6 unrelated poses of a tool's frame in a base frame.
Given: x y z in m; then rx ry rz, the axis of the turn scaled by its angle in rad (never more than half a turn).
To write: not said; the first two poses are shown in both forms.
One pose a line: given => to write
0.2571, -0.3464, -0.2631, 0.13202, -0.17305, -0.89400 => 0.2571, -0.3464, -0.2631, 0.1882, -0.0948, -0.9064
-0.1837, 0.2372, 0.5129, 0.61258, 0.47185, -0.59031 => -0.1837, 0.2372, 0.5129, 0.4961, 0.6039, -0.4635
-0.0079, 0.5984, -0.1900, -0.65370, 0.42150, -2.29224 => -0.0079, 0.5984, -0.1900, -0.5182, -0.3394, -2.2931
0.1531, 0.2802, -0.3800, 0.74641, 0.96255, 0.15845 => 0.1531, 0.2802, -0.3800, 1.0738, 0.7561, 0.6457
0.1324, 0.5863, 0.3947, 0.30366, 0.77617, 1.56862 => 0.1324, 0.5863, 0.3947, 0.7102, 0.2485, 1.7459
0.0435, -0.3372, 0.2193, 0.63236, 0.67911, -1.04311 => 0.0435, -0.3372, 0.2193, 0.2257, 0.8612, -1.0158
